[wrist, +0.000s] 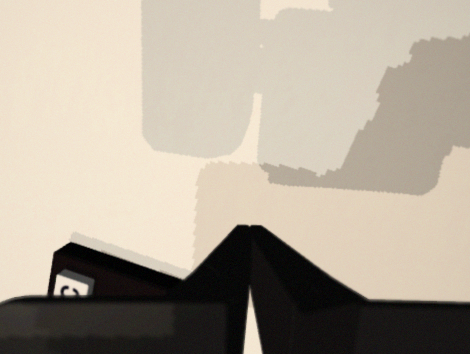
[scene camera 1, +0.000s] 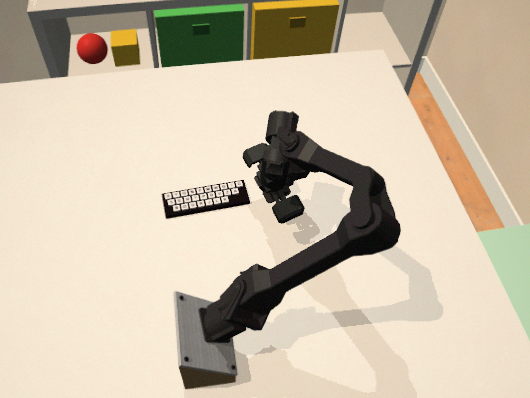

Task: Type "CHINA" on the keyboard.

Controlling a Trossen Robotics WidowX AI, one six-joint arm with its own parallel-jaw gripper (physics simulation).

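Places are measured from the arm's base along level axes (x back, y left, z down), in millimetres.
Pixels of known places: gripper, between the fingertips: [wrist: 248, 237] [scene camera 1: 270, 197]; arm's base, origin of its link: [scene camera 1: 213, 325].
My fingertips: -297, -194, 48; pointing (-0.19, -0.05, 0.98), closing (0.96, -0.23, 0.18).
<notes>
Ahead of a thing's pixels: the offset from my fingertips to its middle, as dx, dy, dz. Level surfaces: height alone.
A dark keyboard {-50, +145, +24} [scene camera 1: 237, 199] [wrist: 127, 280] with white letter keys lies on the table, left of the gripper in the scene view. In the wrist view its corner shows at the lower left, with the C key {-69, +59, +18} [wrist: 72, 286] partly visible; the other keys are hidden there behind the gripper. My gripper [scene camera 1: 278, 196] [wrist: 248, 237] is shut and empty, its fingertips meeting. It hangs above the table just beyond the keyboard's right end, apart from the keys. The letters are too small to read surely in the scene view.
The arm's metal base plate [scene camera 1: 192, 332] stands at the front of the table {dz +32} [scene camera 1: 90, 260]. Behind the table, a shelf unit holds a red ball [scene camera 1: 92, 48], a yellow block [scene camera 1: 125, 48], a green bin [scene camera 1: 200, 42] and a yellow bin [scene camera 1: 295, 37].
</notes>
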